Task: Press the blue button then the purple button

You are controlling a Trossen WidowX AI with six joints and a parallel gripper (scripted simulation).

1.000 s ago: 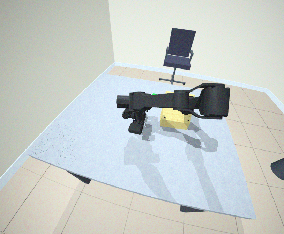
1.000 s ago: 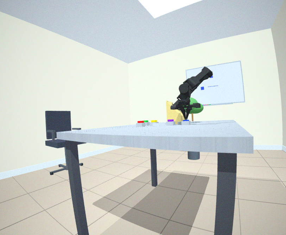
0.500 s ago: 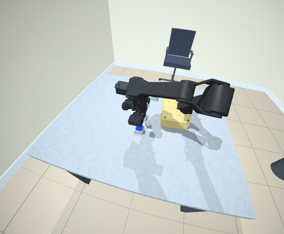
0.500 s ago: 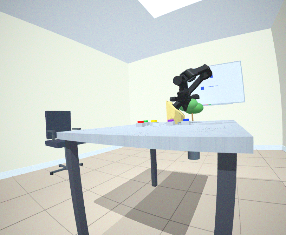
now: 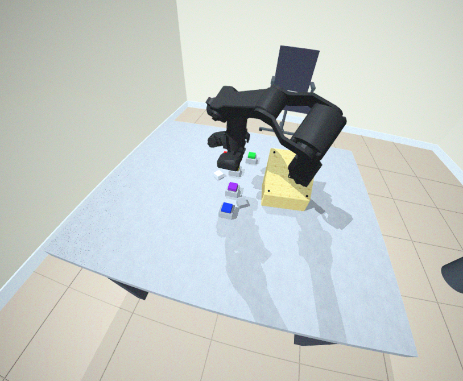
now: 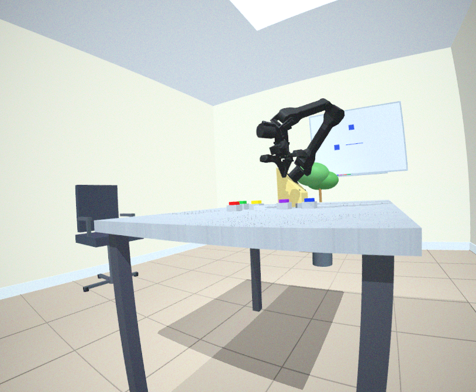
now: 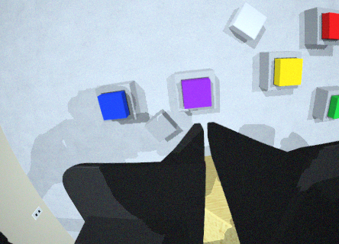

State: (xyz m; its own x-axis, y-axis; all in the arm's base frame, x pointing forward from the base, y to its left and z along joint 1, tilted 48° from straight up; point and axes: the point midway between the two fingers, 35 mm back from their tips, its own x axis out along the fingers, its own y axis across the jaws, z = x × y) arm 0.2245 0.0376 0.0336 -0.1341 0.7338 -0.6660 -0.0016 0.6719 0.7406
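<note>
Right now my gripper tip is 9 cm above the purple button and 1 cm to the left of it. From my gripper tip the other things lie so: blue button 10 cm to the left, 9 cm below, 1 cm behind; yellow button 12 cm to the right, 9 cm below, 2 cm ahead; grey block 12 cm below, 5 cm behind, 4 cm to the left.
</note>
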